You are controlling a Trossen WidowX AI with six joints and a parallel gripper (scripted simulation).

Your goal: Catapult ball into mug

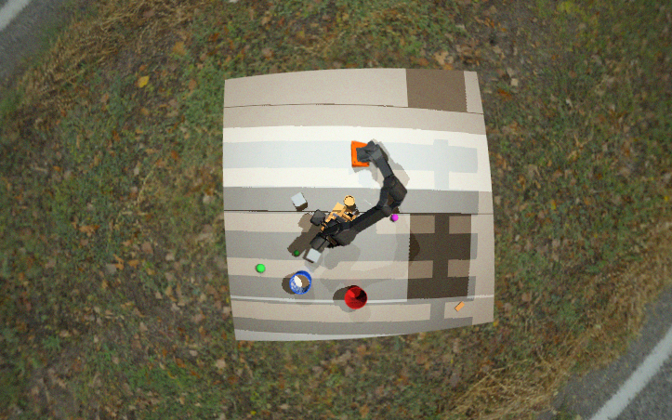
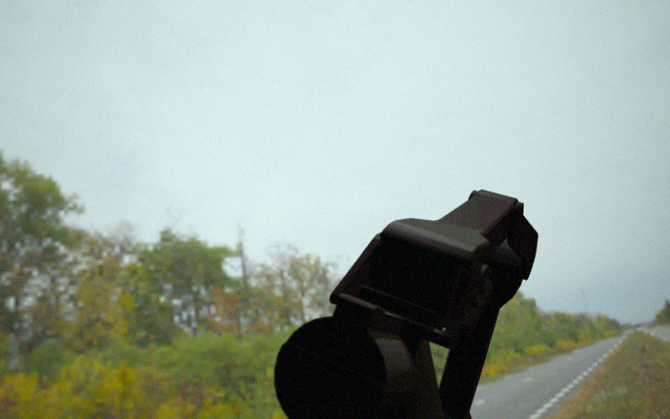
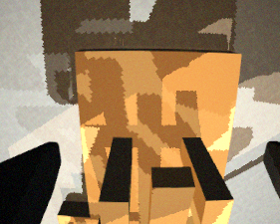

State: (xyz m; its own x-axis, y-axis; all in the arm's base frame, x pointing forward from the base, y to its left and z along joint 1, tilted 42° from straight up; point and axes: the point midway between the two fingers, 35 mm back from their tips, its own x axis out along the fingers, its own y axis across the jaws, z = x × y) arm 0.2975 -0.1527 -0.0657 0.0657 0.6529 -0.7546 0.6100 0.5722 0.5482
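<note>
Now: the magenta ball 280 mm to the left of my gripper tip, 30 mm below it and 10 mm behind it. The rest, counted from my gripper tip: catapult 60 mm to the left, 50 mm behind, 10 mm above; then blue mug 230 mm ahead, 160 mm to the right, 10 mm below; then red mug 310 mm ahead, 60 mm to the left, 10 mm below.
</note>
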